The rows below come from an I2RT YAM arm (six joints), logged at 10 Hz.
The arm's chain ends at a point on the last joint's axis. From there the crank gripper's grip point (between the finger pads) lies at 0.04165 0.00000 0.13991 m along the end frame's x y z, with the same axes.
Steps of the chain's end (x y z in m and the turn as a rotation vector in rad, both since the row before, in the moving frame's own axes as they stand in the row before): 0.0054, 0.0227, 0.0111, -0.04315, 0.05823, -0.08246; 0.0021, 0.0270, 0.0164, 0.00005, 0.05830, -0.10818; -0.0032, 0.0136, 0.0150, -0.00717, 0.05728, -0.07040; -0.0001, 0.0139, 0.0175, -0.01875, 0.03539, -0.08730; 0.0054, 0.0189, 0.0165, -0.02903, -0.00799, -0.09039; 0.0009, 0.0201, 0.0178, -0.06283, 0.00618, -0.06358; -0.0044, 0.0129, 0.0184, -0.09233, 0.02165, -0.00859; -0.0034, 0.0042, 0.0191, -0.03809, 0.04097, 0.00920; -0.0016, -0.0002, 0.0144, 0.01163, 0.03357, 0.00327
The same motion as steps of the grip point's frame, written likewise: 0.0136, 0.0249, 0.0084, -0.04315, 0.05823, -0.08246; 0.0099, 0.0221, 0.0137, 0.00005, 0.05830, -0.10818; 0.0047, 0.0114, 0.0124, -0.00717, 0.05728, -0.07040; 0.0048, 0.0127, 0.0160, -0.01875, 0.03539, -0.08730; 0.0043, 0.0193, 0.0168, -0.02903, -0.00799, -0.09039; 0.0020, 0.0262, 0.0173, -0.06283, 0.00618, -0.06358; -0.0013, 0.0254, 0.0169, -0.09233, 0.02165, -0.00859; 0.0023, 0.0099, 0.0172, -0.03809, 0.04097, 0.00920; 0.0031, -0.0017, 0.0129, 0.01163, 0.03357, 0.00327
